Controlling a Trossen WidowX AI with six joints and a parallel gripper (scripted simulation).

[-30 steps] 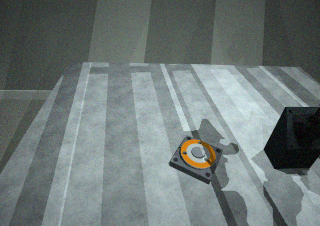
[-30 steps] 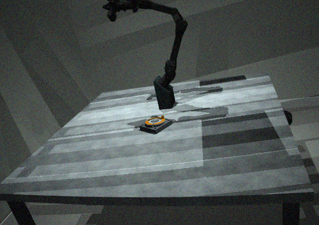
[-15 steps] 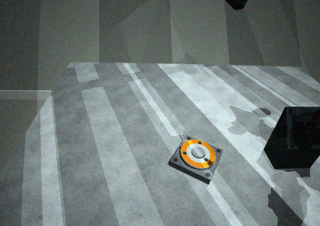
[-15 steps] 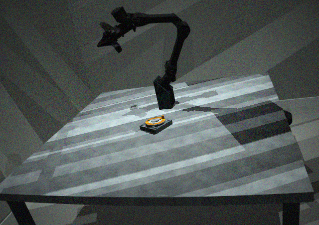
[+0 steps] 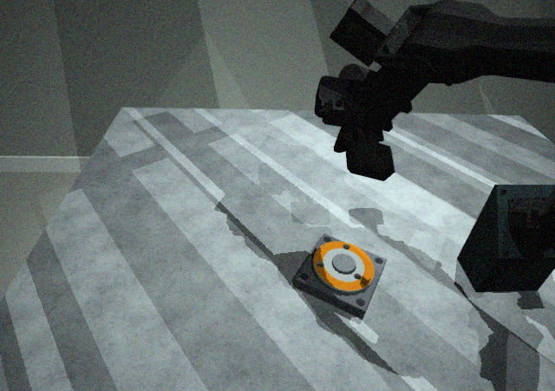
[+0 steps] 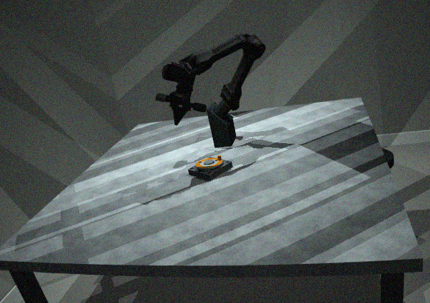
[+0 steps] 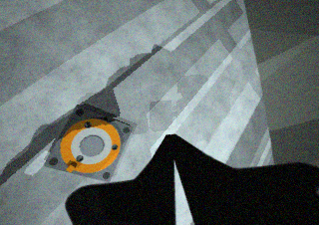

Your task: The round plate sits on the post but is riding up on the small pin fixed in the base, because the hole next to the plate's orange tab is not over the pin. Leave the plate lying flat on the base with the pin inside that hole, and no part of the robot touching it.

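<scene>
The round plate is 170 mm below my gripper tip, 110 mm to the left of it and 30 mm behind it.
</scene>
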